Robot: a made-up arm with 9 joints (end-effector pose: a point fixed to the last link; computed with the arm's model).
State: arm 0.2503 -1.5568 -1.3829 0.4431 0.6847 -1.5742 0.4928 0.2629 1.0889
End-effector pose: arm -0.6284 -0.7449 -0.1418 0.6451 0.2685 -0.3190
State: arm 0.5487 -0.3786 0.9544 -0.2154 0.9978 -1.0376 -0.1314 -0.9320 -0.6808
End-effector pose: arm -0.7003 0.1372 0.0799 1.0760 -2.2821 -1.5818
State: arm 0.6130 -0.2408 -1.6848 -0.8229 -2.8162 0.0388 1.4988 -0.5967 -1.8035
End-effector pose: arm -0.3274 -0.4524 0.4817 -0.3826 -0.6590 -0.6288
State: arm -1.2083 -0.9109 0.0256 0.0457 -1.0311 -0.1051 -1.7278 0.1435 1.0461
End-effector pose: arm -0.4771 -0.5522 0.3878 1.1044 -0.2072 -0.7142
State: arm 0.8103 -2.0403 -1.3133 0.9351 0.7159 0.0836 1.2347 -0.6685 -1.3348
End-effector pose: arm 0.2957 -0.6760 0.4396 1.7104 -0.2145 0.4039
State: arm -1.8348 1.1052 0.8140 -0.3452 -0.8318 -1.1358 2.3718 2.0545 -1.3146
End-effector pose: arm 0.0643 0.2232 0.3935 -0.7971 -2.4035 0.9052
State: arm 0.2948 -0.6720 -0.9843 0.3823 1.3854 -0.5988 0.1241 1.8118 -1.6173
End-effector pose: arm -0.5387 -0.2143 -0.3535 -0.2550 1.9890 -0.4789
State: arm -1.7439 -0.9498 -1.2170 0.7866 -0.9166 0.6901 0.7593 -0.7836 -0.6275
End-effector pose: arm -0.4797 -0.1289 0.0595 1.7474 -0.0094 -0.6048
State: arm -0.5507 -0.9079 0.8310 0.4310 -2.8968 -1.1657 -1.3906 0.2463 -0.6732
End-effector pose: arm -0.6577 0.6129 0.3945 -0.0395 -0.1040 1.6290
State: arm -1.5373 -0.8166 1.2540 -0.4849 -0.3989 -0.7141 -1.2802 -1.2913 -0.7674
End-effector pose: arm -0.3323 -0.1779 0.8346 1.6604 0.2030 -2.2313
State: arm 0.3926 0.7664 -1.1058 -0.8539 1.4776 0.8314 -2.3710 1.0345 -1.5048
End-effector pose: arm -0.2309 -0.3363 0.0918 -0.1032 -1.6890 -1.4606
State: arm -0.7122 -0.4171 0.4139 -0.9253 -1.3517 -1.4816 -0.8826 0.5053 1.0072
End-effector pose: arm 0.1584 0.2073 0.9587 -1.7637 0.6439 -0.6942
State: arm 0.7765 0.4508 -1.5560 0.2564 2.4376 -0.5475 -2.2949 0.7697 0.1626
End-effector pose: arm -0.0990 0.0938 0.2718 -1.8436 -1.5271 -0.4296
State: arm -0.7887 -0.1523 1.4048 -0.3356 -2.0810 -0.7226 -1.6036 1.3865 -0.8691
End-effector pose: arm 0.2667 0.6094 0.4274 0.6786 -0.3521 0.7239
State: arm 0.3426 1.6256 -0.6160 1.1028 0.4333 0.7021 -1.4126 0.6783 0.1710
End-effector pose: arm -0.7128 0.3263 0.2787 -0.5739 -2.4882 -0.0068
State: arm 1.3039 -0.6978 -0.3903 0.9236 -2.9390 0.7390 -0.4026 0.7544 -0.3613
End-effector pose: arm 0.2007 -0.1643 0.3628 -2.2576 0.2755 -0.3820
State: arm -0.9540 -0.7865 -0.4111 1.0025 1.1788 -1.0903 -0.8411 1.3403 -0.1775
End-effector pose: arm -0.9501 0.2393 -0.0468 -0.5614 1.5409 2.5635
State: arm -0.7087 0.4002 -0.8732 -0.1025 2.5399 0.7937 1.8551 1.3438 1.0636
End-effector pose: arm -0.2269 0.2418 0.2442 1.8236 -0.2826 2.2274
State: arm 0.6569 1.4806 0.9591 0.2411 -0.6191 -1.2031 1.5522 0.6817 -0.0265
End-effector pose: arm 0.0248 -0.3879 0.6158 -0.2012 2.2759 -1.7329
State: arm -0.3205 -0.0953 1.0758 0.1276 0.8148 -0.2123 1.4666 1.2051 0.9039
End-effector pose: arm -0.2741 0.1558 0.6758 -1.3494 0.3793 0.7330
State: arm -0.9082 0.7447 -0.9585 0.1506 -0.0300 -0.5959 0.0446 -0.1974 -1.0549
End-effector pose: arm -0.7613 0.7637 0.7461 0.1750 1.8089 2.0949
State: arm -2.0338 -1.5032 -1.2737 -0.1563 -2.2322 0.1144 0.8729 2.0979 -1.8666
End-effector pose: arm -0.3183 -0.0609 0.1757 -1.5174 0.6047 -1.5153
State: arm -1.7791 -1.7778 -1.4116 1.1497 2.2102 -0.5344 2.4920 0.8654 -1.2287
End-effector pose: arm -0.3632 0.4030 0.5420 -1.0509 1.4297 0.2233
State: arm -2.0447 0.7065 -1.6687 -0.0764 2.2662 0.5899 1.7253 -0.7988 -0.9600
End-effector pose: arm -0.5156 0.4556 0.5925 0.5010 1.5104 1.6536
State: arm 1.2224 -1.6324 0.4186 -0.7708 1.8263 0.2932 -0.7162 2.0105 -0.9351
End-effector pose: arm -0.3057 -0.7463 0.2007 -0.6611 1.7858 -0.6691
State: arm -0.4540 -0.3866 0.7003 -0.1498 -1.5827 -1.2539 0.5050 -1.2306 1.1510
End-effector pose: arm 0.1031 0.4157 0.7746 -1.7334 1.7023 -1.8820
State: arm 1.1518 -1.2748 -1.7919 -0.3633 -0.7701 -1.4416 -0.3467 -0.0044 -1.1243
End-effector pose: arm -0.9386 -0.7685 0.5981 1.1699 -2.2368 -1.1318
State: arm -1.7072 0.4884 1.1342 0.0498 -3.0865 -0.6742 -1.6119 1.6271 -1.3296
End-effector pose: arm 0.0623 0.6153 0.7980 2.6957 0.6566 0.3032
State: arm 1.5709 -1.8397 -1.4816 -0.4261 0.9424 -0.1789 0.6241 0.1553 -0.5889
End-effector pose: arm -0.4079 -0.9894 0.5730 1.4343 -0.8974 -0.4734
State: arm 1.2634 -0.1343 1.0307 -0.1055 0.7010 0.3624 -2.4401 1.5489 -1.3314
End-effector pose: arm -0.5239 -0.2206 0.3342 -0.6180 1.4233 -1.3179
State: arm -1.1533 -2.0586 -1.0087 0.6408 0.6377 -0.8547 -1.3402 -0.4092 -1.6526
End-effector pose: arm -0.2489 0.5629 -0.1502 0.0258 -0.8552 0.6405
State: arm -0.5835 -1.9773 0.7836 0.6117 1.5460 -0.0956 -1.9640 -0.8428 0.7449
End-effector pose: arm 0.0157 0.1779 0.1318 -2.5654 -0.6613 -0.9426
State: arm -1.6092 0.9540 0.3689 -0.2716 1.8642 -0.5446 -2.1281 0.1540 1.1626
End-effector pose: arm -0.1886 0.6530 0.5219 0.9480 1.6952 1.8700
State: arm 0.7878 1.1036 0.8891 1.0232 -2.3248 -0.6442 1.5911 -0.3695 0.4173
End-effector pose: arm 0.0889 -0.4571 0.1393 0.8789 -1.4991 -0.5570
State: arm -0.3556 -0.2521 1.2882 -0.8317 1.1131 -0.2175 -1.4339 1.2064 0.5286
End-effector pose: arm -0.6144 0.5609 0.1927 1.0972 2.2003 1.6751
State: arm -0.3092 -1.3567 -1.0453 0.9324 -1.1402 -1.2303 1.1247 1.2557 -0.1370
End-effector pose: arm -0.7951 -0.0153 0.2463 -1.1731 -1.0406 0.0206
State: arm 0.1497 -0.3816 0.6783 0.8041 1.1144 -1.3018 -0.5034 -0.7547 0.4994
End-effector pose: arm -0.8431 -0.1644 0.4279 0.7340 -0.5861 -1.2817
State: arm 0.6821 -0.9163 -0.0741 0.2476 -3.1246 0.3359 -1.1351 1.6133 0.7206
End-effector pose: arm 0.0487 0.1290 0.0799 -2.2253 0.4082 1.3868
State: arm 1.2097 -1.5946 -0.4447 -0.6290 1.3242 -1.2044 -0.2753 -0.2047 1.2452
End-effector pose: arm -0.8904 -0.5147 0.2896 0.7230 -0.2414 -1.0176
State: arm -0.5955 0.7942 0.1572 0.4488 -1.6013 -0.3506 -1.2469 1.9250 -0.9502
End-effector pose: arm 0.1200 0.1147 0.8350 -0.0878 -0.9510 0.4555
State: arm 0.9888 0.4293 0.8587 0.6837 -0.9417 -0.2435 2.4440 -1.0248 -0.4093
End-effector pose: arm 0.1863 -0.1331 0.6031 1.7633 -1.1909 0.4121
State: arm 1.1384 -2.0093 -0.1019 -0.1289 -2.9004 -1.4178 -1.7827 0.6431 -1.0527
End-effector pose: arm -0.7833 -0.1229 0.4392 0.5105 0.7437 2.0519
